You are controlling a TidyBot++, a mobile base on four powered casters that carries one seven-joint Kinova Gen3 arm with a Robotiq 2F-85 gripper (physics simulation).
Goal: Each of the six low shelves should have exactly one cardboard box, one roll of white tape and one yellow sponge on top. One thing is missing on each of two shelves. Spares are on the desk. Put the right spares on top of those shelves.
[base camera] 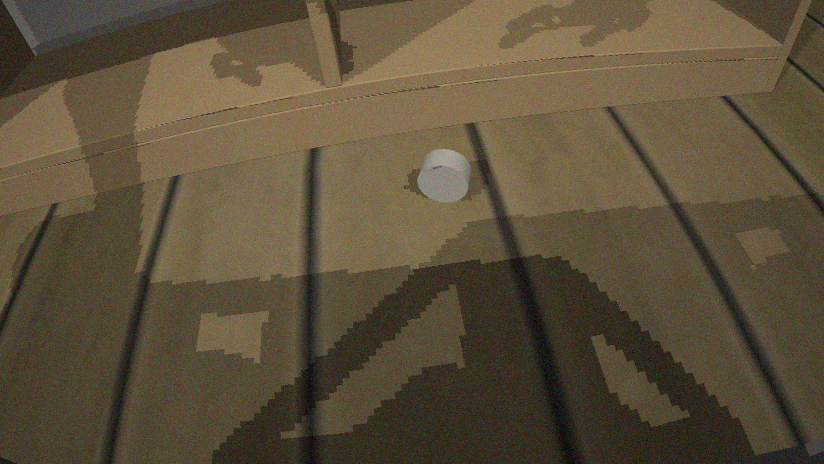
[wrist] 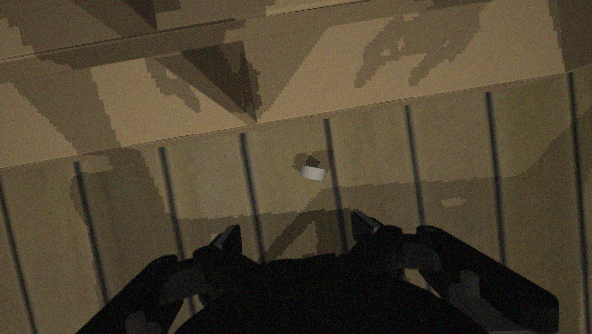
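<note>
A white roll of tape [base camera: 444,176] [wrist: 313,173] lies on the plank floor, a little in front of a wooden shelf unit [base camera: 397,106] [wrist: 280,107]. My gripper [wrist: 297,230] is open and empty in the wrist view. Its fingers stand wide apart, and the roll shows beyond the fingertips, toward the shelf unit. The gripper's shadow falls on the shelf unit. No cardboard box or yellow sponge shows in either view, and the desk cannot be made out.
The shelf unit runs across the upper part of both views, with an upright divider [base camera: 326,46] between its bays. A grey surface [base camera: 115,20] shows at the upper left of the base camera view. Shadows cover much of the plank floor [base camera: 374,230] [wrist: 205,185].
</note>
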